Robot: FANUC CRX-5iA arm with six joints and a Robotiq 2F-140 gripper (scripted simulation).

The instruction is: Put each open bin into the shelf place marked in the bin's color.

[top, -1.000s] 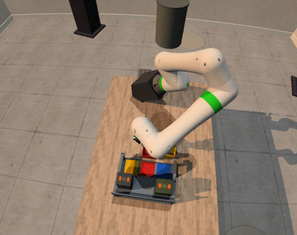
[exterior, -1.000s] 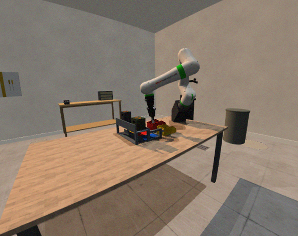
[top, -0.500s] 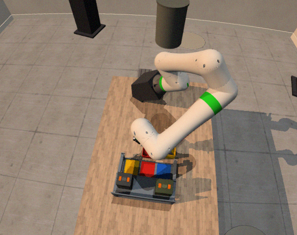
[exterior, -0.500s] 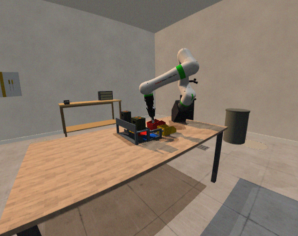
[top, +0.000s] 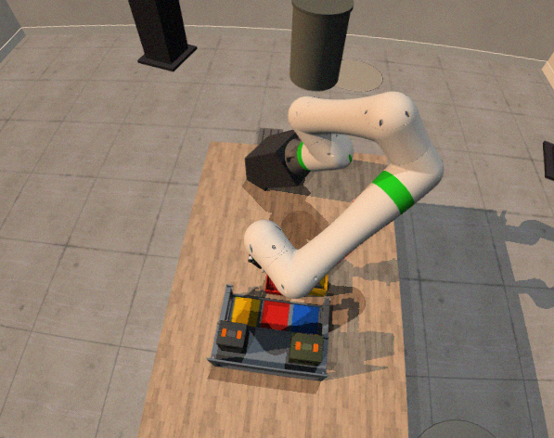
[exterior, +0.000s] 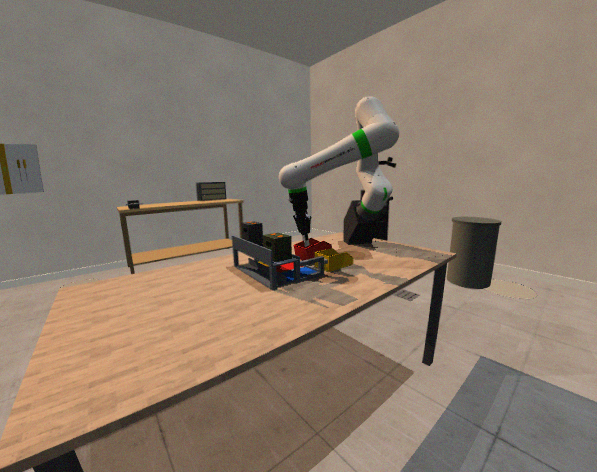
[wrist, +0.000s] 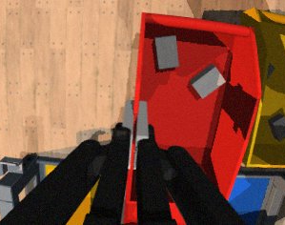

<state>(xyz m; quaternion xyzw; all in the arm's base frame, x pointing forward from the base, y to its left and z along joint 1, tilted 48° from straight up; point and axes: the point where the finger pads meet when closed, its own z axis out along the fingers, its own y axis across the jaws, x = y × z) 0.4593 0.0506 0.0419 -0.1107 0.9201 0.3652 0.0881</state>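
Right now my hand is 20 mm past the red bin, 40 mm to the right of it and 40 mm above it. The rest, counted from my hand: yellow bin (90 mm behind, 150 mm to the left, 70 mm below); red mark (160 mm ahead, 90 mm to the left, 100 mm below); yellow mark (190 mm ahead, 10 mm to the right, 100 mm below).
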